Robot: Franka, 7 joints.
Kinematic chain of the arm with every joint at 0, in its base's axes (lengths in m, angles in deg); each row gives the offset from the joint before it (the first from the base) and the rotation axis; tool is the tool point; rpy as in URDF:
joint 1: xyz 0 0 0.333 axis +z
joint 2: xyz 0 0 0 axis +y
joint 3: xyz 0 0 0.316 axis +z
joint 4: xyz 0.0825 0 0 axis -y
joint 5: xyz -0.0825 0 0.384 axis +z
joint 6: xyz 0 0 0 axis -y
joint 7: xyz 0.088 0 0 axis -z
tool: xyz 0 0 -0.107 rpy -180 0 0
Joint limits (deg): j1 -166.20..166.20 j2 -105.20..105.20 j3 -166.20..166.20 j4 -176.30..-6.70 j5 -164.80..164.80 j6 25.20..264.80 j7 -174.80..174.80
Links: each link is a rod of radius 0.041 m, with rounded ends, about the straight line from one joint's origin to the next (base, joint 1, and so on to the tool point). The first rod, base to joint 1, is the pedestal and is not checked.
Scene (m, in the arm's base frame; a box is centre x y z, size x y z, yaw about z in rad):
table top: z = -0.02
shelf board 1: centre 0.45 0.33 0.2 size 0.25 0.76 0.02 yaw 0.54
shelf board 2: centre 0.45 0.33 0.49 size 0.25 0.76 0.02 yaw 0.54
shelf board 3: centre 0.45 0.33 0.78 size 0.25 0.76 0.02 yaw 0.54
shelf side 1: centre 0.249 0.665 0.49 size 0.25 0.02 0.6 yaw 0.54
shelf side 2: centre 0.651 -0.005 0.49 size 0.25 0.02 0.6 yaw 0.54
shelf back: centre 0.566 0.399 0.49 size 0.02 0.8 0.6 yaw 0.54
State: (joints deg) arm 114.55 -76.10 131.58 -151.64 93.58 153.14 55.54
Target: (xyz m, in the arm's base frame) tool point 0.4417 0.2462 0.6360
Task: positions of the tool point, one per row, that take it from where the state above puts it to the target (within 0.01 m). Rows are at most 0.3 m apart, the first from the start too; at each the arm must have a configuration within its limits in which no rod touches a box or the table.
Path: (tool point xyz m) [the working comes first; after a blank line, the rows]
Joints at the target: 12.76 -17.38 20.60 -118.95 87.76 166.87 55.54
Straight joint move there: clear.

1: -0.3894 -0.0699 0.1471
2: -0.4512 0.0177 0.2453
3: -0.4565 0.1551 0.3542
4: -0.3795 0.3083 0.4590
5: -0.2169 0.4300 0.5467
6: 0.0076 0.4747 0.6075
7: 0.2466 0.4135 0.6367
8: 0.4417 0.2462 0.6361

